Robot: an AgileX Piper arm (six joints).
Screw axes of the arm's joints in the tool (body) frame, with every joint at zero. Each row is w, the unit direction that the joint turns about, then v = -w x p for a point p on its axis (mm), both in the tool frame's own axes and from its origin. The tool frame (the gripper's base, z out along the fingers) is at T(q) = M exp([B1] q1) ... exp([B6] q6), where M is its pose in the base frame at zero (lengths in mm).
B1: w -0.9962 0 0.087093 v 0.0 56.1 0.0
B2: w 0 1 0 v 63.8 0.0 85.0
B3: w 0 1 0 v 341.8 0.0 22.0
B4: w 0 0 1 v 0.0 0.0 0.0
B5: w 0 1 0 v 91.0 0.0 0.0
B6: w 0 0 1 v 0.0 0.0 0.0
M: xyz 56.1 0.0 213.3 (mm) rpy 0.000 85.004 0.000 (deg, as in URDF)
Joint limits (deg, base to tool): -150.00..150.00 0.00..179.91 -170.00..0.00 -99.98..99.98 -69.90..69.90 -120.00..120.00
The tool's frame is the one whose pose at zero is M.
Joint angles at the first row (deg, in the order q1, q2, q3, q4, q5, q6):
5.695 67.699 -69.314 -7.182 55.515 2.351
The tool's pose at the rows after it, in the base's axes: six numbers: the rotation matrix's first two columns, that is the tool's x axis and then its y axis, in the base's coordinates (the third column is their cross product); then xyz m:
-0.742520 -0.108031 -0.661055 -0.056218 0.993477 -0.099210 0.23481 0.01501 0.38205
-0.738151 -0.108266 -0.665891 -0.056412 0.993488 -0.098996 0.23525 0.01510 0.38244
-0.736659 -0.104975 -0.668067 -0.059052 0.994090 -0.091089 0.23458 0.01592 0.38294
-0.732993 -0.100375 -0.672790 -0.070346 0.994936 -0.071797 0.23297 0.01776 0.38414
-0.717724 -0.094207 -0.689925 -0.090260 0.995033 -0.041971 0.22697 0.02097 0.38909
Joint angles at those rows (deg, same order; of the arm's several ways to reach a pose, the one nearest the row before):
6.012 67.698 -69.314 -7.427 55.254 2.539
6.012 67.699 -69.314 -7.426 54.879 2.539
6.073 67.561 -69.313 -6.938 54.859 2.483
6.075 67.232 -69.314 -5.398 54.805 1.839
6.274 65.975 -69.315 -3.055 54.706 0.894

